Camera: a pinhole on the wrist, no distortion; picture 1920 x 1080 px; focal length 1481.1 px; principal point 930.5 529.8 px. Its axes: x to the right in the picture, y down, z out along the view. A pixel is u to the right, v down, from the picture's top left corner.
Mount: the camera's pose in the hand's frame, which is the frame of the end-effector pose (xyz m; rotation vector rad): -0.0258 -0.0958 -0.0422 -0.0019 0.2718 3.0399
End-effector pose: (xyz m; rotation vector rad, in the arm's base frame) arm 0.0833 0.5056 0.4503 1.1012 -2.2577 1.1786
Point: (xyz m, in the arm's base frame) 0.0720 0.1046 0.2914
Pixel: 535.0 600.8
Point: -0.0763 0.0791 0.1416
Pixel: 631.2 176.7
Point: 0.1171 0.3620 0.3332
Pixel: 962.5 286.0
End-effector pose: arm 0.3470 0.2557 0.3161 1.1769 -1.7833 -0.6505
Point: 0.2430 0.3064 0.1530
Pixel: 1392.6 592.5
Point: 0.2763 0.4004 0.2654
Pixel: outside the picture
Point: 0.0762 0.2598 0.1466
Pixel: 937.4 449.9
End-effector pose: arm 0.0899 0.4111 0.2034 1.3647 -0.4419 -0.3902
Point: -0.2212 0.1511 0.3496
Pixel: 1274.4 207.1
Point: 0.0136 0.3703 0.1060
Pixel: 1295.1 951.3
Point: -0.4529 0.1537 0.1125
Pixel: 1816.4 1004.5
